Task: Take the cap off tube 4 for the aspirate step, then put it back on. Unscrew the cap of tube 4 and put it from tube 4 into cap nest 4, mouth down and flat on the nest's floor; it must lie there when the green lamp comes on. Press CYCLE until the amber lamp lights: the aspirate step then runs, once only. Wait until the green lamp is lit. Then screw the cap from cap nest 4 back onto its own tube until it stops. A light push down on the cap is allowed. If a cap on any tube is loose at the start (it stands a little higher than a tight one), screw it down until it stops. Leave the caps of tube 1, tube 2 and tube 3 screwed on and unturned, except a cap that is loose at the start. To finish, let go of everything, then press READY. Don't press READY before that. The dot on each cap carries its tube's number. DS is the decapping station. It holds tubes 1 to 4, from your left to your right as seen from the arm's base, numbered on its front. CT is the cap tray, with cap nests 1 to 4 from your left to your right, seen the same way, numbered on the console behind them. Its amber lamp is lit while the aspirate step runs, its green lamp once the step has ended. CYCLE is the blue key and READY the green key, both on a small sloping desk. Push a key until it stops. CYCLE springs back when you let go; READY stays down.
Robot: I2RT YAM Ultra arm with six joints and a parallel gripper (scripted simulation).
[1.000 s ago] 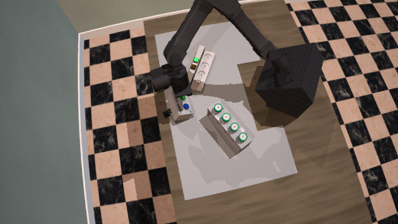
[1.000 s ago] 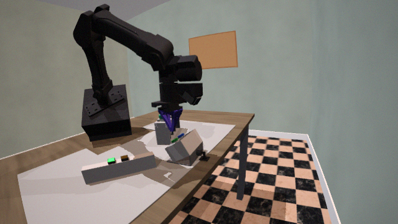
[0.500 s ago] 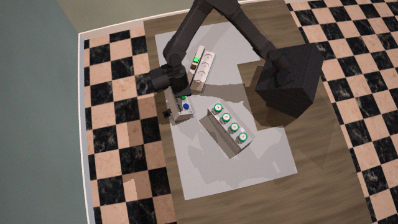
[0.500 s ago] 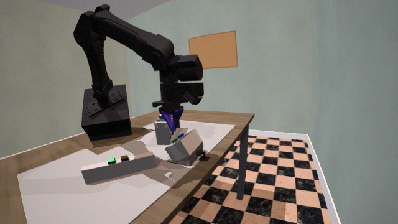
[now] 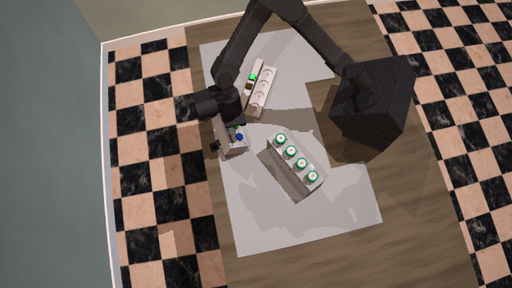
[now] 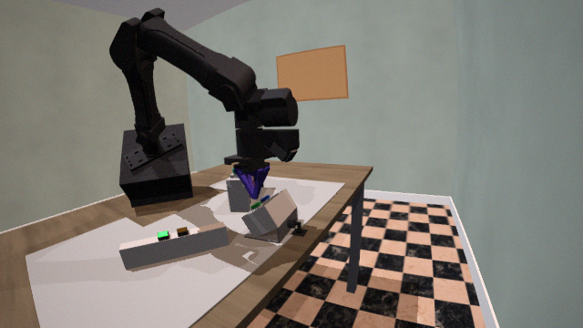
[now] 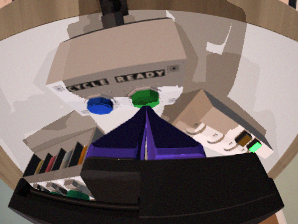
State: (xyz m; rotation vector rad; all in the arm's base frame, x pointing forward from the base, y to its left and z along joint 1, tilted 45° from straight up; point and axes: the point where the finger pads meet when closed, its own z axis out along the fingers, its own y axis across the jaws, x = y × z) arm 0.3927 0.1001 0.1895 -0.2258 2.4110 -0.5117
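My hand is 2 cm above the green ready key. Round my hand: cap 3 (16 cm behind, 14 cm to the left, 2 cm above); cap 2 (18 cm behind, 18 cm to the left, 2 cm above); blue cycle key (1 cm behind, 4 cm to the left, 2 cm below).
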